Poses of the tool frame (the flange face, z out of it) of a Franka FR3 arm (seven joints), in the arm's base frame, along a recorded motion.
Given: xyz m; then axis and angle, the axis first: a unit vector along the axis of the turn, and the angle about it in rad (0 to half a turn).
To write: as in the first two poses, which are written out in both.
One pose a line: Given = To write
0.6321 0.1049 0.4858 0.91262 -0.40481 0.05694 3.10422 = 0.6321 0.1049 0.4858 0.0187 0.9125 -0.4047 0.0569
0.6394 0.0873 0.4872 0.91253 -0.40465 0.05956 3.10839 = 0.6394 0.0873 0.4872 0.0166 0.9124 -0.4046 0.0596
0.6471 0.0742 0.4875 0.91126 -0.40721 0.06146 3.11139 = 0.6471 0.0742 0.4875 0.0151 0.9112 -0.4072 0.0615
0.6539 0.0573 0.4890 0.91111 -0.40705 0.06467 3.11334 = 0.6539 0.0573 0.4890 0.0141 0.9110 -0.4070 0.0647
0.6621 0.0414 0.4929 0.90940 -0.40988 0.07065 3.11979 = 0.6621 0.0414 0.4929 0.0109 0.9093 -0.4099 0.0706
